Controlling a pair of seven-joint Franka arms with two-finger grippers.
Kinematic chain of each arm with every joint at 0, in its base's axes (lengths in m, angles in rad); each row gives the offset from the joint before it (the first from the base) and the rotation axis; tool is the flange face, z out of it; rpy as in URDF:
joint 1: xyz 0 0 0.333 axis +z
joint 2: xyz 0 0 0 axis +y
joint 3: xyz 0 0 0.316 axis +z
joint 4: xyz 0.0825 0 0 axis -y
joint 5: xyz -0.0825 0 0.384 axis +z
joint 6: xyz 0 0 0 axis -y
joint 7: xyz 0.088 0 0 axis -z
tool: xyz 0 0 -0.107 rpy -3.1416 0 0
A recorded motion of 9 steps. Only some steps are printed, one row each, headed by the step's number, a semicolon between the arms.
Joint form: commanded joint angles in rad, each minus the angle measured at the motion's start. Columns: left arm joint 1, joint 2, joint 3, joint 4, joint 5, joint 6, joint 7; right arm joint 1, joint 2, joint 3, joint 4, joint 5, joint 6, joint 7.
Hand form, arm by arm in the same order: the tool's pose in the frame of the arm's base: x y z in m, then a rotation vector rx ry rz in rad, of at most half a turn. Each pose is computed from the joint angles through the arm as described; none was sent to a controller.
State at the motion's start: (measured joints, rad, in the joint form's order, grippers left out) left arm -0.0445 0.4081 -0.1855 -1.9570 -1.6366 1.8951 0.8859; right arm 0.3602 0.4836 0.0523 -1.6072 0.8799 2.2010 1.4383
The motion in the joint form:
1: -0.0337 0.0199 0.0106 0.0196 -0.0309 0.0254 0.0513; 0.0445 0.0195 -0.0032 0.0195 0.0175 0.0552 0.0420
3: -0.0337 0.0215 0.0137 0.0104 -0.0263 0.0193 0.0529; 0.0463 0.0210 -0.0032 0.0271 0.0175 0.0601 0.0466
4: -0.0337 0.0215 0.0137 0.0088 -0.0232 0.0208 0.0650; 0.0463 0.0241 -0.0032 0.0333 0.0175 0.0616 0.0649
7: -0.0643 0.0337 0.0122 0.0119 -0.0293 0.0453 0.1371; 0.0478 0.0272 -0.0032 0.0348 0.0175 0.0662 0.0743
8: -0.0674 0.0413 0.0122 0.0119 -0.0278 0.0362 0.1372; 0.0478 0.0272 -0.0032 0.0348 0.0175 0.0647 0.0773
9: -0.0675 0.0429 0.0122 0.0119 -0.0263 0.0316 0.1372; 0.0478 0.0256 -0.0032 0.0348 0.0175 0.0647 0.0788
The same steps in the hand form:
1: 0.5882 -0.2173 0.2984 1.6839 -0.0525 0.1599; 0.6297 0.3250 0.3695 -1.7672 1.7680 0.7049
3: 0.5854 -0.2158 0.2936 1.6865 -0.0513 0.1490; 0.6311 0.3264 0.3724 -1.7609 1.7666 0.6989
4: 0.5848 -0.2156 0.2927 1.6899 -0.0623 0.1564; 0.6325 0.3268 0.3733 -1.7450 1.7823 0.7032
7: 0.5800 -0.2319 0.2854 1.7019 -0.1268 0.1938; 0.6329 0.3276 0.3721 -1.7366 1.7923 0.7038
8: 0.5782 -0.2345 0.2814 1.6967 -0.1294 0.1799; 0.6327 0.3277 0.3720 -1.7352 1.7952 0.7067
9: 0.5777 -0.2350 0.2806 1.6941 -0.1317 0.1755; 0.6327 0.3277 0.3732 -1.7337 1.7952 0.7063

